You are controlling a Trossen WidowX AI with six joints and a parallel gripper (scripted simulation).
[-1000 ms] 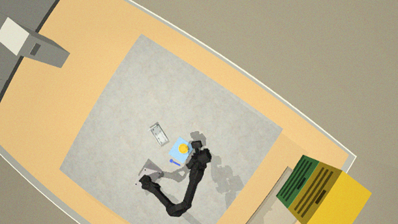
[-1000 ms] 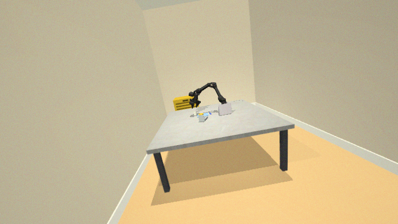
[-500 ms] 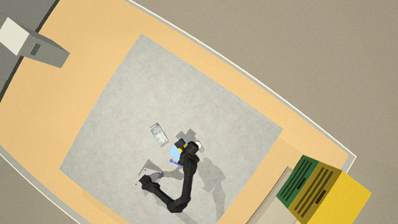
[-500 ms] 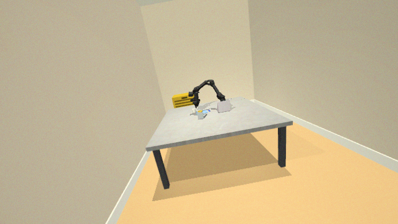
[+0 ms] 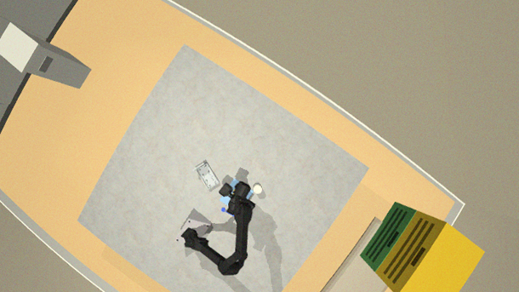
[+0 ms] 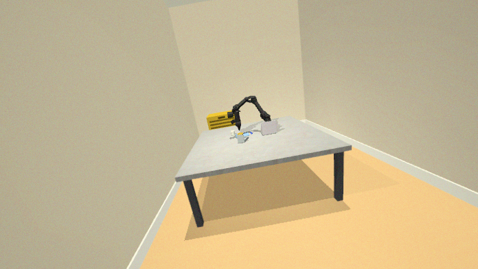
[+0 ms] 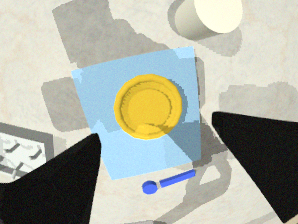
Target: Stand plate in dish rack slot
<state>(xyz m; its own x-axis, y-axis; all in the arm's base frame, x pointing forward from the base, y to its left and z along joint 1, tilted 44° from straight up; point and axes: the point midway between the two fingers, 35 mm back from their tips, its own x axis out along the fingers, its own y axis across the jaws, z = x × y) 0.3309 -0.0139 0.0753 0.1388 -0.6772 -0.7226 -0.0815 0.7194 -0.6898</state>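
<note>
The yellow plate lies 50 mm below my gripper tip. The rest, counted from my gripper tip: dish rack 200 mm to the left, 50 mm behind, 40 mm below; white cup 90 mm ahead, 60 mm to the right, 40 mm below; light blue mat 60 mm below, 20 mm behind.
</note>
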